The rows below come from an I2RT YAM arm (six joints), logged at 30 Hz.
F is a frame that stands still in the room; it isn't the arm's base.
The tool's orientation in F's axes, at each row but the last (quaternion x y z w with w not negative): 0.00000, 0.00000, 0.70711, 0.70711; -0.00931, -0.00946, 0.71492, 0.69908; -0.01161, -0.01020, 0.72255, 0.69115; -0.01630, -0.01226, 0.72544, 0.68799; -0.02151, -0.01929, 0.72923, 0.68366; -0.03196, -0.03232, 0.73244, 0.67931; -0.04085, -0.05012, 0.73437, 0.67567; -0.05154, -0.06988, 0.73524, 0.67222
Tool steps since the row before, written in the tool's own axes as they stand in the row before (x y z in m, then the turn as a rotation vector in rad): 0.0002, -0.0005, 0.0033, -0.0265, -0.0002, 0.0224; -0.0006, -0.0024, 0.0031, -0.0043, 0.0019, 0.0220; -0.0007, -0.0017, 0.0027, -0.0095, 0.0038, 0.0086; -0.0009, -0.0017, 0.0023, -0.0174, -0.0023, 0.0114; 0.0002, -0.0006, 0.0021, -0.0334, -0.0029, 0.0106; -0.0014, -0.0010, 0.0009, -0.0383, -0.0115, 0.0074; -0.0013, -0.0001, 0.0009, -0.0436, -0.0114, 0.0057; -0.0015, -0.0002, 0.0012, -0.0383, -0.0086, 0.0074
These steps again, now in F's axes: 0.0005, 0.0002, 0.0033, 0.0002, -0.0265, 0.0224; 0.0023, -0.0005, 0.0032, -0.0024, -0.0044, 0.0219; 0.0016, -0.0006, 0.0028, -0.0036, -0.0096, 0.0085; 0.0017, -0.0008, 0.0024, 0.0028, -0.0172, 0.0116; 0.0005, 0.0002, 0.0021, 0.0044, -0.0331, 0.0109; 0.0010, -0.0013, 0.0010, 0.0136, -0.0374, 0.0085; 0.0001, -0.0013, 0.0009, 0.0142, -0.0426, 0.0068; 0.0001, -0.0015, 0.0012, 0.0107, -0.0376, 0.0081
